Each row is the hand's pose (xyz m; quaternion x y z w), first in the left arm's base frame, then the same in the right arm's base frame.
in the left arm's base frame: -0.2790 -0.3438 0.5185 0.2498 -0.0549 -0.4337 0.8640
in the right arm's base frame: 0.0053 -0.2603 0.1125 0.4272 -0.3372 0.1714 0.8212
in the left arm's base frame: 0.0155 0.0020 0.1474 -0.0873 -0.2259 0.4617 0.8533
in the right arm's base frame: 0.0804 0.3066 -0.0181 -0.1781 -0.6191 0.6863 0.3377
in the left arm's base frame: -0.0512 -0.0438 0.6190 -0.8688 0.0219 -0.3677 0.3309
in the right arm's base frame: -0.2355 0.0299 0.2114 -0.4932 -0.5226 -0.5448 0.4323
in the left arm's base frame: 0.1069 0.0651 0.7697 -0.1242 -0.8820 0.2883 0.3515
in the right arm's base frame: -0.3926 0.1361 0.3650 -0.1629 0.8949 -0.3089 0.2779
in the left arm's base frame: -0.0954 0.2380 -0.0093 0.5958 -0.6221 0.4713 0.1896
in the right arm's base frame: 0.0139 0.4437 -0.2814 -0.5070 0.3026 -0.7199 0.3649
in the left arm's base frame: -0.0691 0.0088 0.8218 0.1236 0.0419 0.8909 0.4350
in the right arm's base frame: -0.4190 -0.0380 0.2884 0.3436 0.1270 -0.9294 0.0455
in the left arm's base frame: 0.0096 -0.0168 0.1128 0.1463 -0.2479 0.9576 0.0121
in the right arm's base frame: 0.1170 0.3062 -0.0337 0.2329 0.1373 -0.8009 0.5343
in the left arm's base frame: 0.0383 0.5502 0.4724 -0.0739 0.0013 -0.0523 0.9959
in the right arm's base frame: -0.5221 0.5134 -0.0464 -0.0237 -0.5037 0.3669 0.7817
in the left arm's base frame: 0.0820 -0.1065 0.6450 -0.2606 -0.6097 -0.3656 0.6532
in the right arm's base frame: -0.1904 0.0694 0.3483 0.2511 -0.8860 -0.1170 0.3718
